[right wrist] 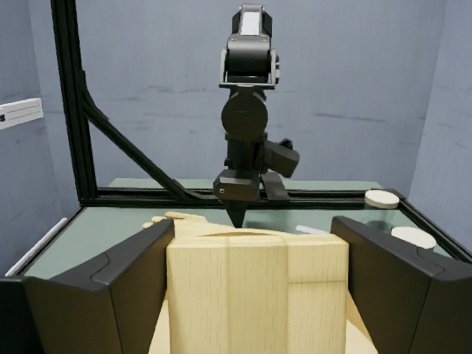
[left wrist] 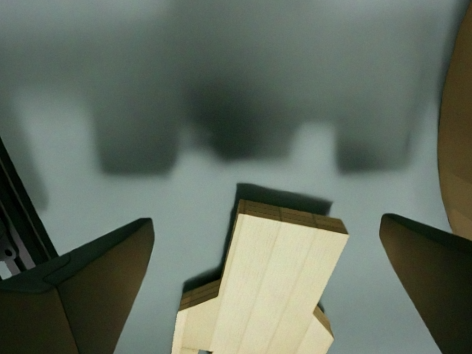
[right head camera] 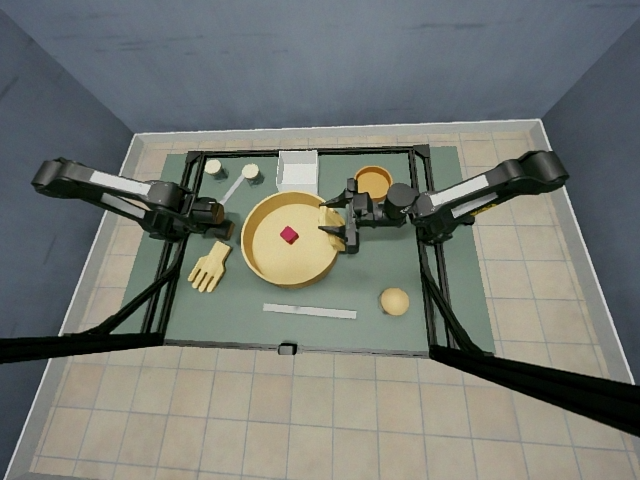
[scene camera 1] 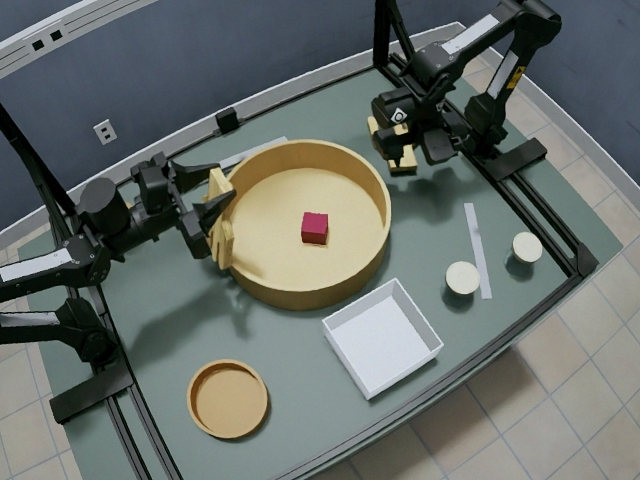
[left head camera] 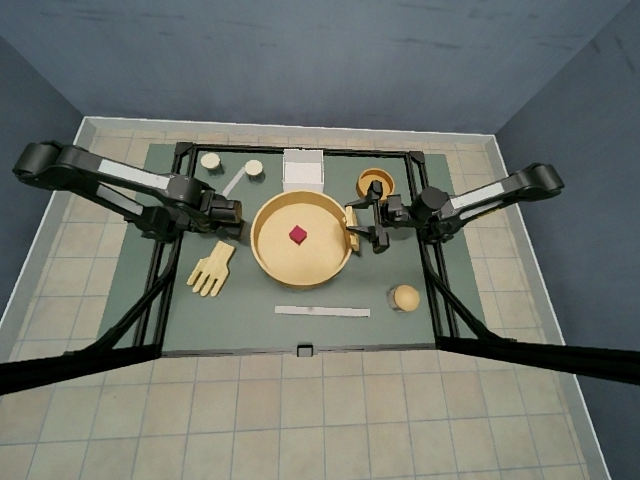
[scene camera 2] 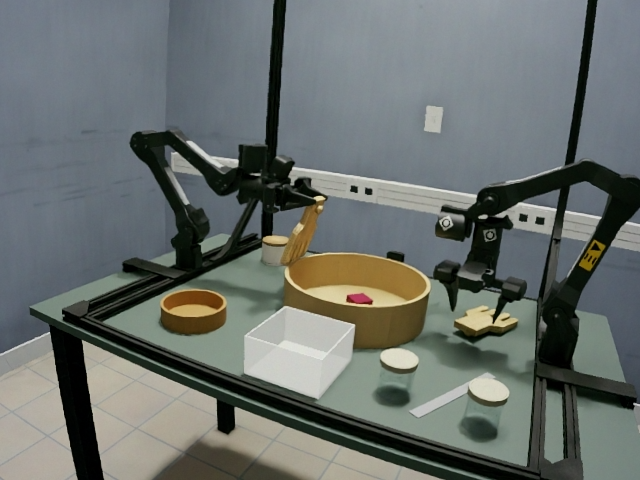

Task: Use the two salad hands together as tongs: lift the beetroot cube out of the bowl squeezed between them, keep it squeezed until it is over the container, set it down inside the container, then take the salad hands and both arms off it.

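Pixels of known places: left gripper, fingertip midpoint: [right wrist: 242, 215] [left wrist: 266, 226] [right head camera: 216, 235] [scene camera 1: 416, 160] [left head camera: 220, 234] [scene camera 2: 472, 317]; right gripper, fingertip midpoint: [right wrist: 253, 229] [right head camera: 318, 216] [scene camera 1: 228, 178] [left head camera: 345, 216] [scene camera 2: 321, 200]; left arm's base, origin of the base link: [right head camera: 175, 234] [scene camera 1: 479, 147] [left head camera: 168, 234] [scene camera 2: 554, 358]; right arm's base, origin of the base link: [right head camera: 429, 236] [scene camera 1: 102, 348] [left head camera: 429, 236] [scene camera 2: 188, 266].
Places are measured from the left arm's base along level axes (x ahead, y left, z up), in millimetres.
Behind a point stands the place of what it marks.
The beetroot cube [left head camera: 297, 235] @[x 432, y -13, z 32 mm] [scene camera 1: 314, 227] @[x 439, y 4, z 32 mm] [scene camera 2: 359, 299] @[x 431, y 5, z 32 mm] lies on the floor of the large round bowl [left head camera: 289, 268] @[x 405, y -116, z -11 mm] [scene camera 1: 310, 299] @[x 517, y 125, z 34 mm] [scene camera 2: 372, 325] @[x 362, y 114, z 33 mm]. The white open-topped container [left head camera: 303, 175] @[x 452, y 259, z -16 mm] [scene camera 1: 385, 346] @[x 443, y 255, z -16 mm] stands beside the bowl and is empty. One salad hand [left head camera: 214, 268] @[x 165, y -119, z 4 mm] [scene camera 2: 478, 322] @[x 172, y -77, z 7 mm] [left wrist: 280, 280] @[x 184, y -73, z 8 mm] lies flat on the table. My left gripper [scene camera 2: 474, 315] @[x 184, y -17, z 42 mm] [left wrist: 266, 226] @[x 184, y -17, z 42 mm] is open above its handle, fingers on either side and apart from it. My right gripper [scene camera 1: 225, 179] @[x 557, y -35, z 229 mm] [scene camera 2: 321, 200] @[x 557, y -35, z 229 mm] [right wrist: 253, 229] @[x 557, y -35, z 229 mm] is shut on the other salad hand's [scene camera 1: 223, 248] @[x 609, y 15, z 133 mm] [scene camera 2: 302, 237] @[x 591, y -18, z 138 mm] handle and holds it, fingers down, at the bowl's rim.
A small orange bowl [scene camera 1: 227, 397] @[x 731, y 196, z -13 mm] [scene camera 2: 193, 322] @[x 686, y 260, z 8 mm] stands near the right arm. Two lidded jars [scene camera 2: 397, 377] @[x 265, y 269, z 32 mm] [scene camera 2: 485, 408] @[x 117, y 294, z 35 mm] stand by the left arm, with a pale strip [scene camera 2: 452, 395] @[x 176, y 202, z -17 mm] between. Another lidded jar [left head camera: 405, 298] @[x 768, y -226, z 49 mm] and a white strip [left head camera: 323, 311] @[x 516, y -258, z 2 mm] are at the bottom in the left head camera.
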